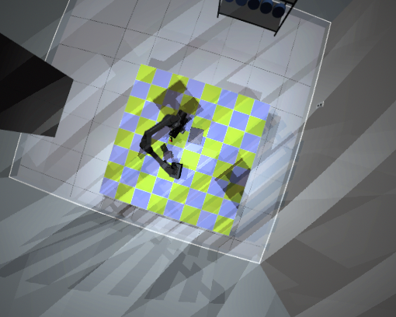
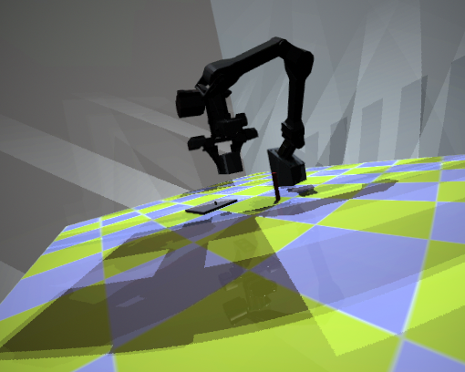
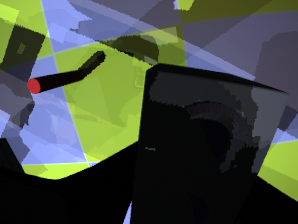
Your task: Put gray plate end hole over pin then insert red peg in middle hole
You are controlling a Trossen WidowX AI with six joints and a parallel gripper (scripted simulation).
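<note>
My gripper tip is now 13 cm to the left of the dark base and 11 cm above it. Round my gripper tip: red peg (11 cm behind, 7 cm below, 6 cm to the left); then gray plate (3 cm above).
</note>
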